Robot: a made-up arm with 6 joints. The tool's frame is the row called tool.
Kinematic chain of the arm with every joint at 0, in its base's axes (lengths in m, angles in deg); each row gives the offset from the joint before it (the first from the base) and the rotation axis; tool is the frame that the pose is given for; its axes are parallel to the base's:
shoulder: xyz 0 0 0.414 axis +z
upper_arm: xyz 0 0 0 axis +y
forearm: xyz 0 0 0.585 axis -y
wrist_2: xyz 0 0 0 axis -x
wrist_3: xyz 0.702 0 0 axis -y
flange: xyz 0 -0.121 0 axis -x
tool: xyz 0 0 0
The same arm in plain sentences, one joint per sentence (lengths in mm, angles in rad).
The arm has six revolute joints in a row. What follows holds with every joint at zero, and every direction is one of the base frame's.
The first joint lies 414 mm along +z from the base frame's origin and turns about +z.
The second joint lies at the same point as the first joint and turns about +y.
The third joint lies 585 mm along +z from the second joint and turns about -y.
The fourth joint lies at the same point as the third joint and turns about -x.
The fifth joint lies 702 mm along +x from the fourth joint and turns about -y.
The sixth joint lies 121 mm along -y from the fifth joint and turns about -x.
The tool frame, which is the frame that the pose is given for, lies at the same point as the sixth joint; its axes are parallel to the base frame's.

